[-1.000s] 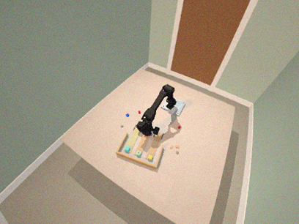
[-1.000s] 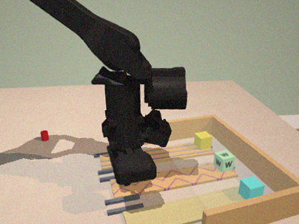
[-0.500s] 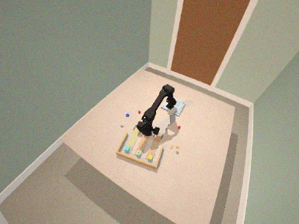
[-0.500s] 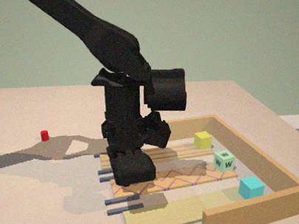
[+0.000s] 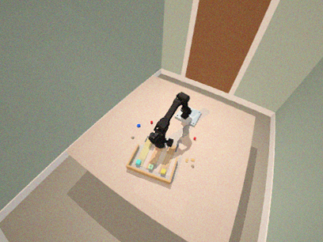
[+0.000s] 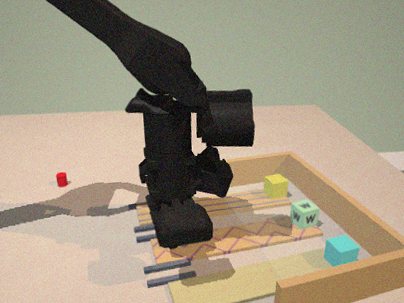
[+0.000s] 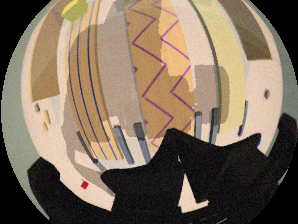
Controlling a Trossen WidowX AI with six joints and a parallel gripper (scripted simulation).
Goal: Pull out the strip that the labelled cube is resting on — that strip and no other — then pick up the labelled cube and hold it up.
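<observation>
My gripper tip is 19 cm short of the labelled cube, 8 cm to the right of it and 2 cm below it.
</observation>
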